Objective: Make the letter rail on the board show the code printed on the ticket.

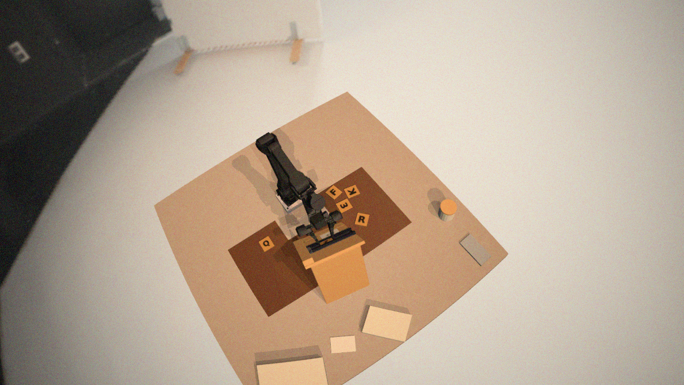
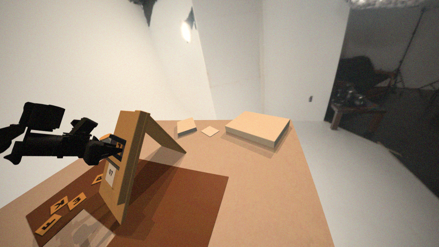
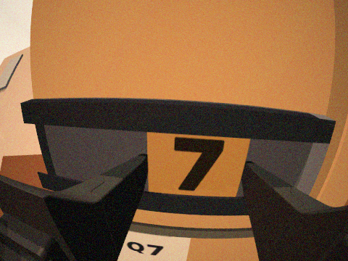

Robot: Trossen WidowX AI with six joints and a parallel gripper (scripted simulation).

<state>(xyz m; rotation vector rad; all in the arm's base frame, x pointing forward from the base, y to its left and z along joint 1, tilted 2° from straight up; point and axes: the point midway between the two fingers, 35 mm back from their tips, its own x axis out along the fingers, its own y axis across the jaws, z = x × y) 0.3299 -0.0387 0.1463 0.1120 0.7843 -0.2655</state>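
Now: the white ticket 80 mm below my gripper tip, 50 mm to the left of it and 50 mm behind it. Also, from my gripper tip: large box: 490 mm to the right, 350 mm ahead, 140 mm below; small card: 340 mm ahead, 220 mm to the right, 160 mm below; grey block: 500 mm to the left, 430 mm ahead, 160 mm below.
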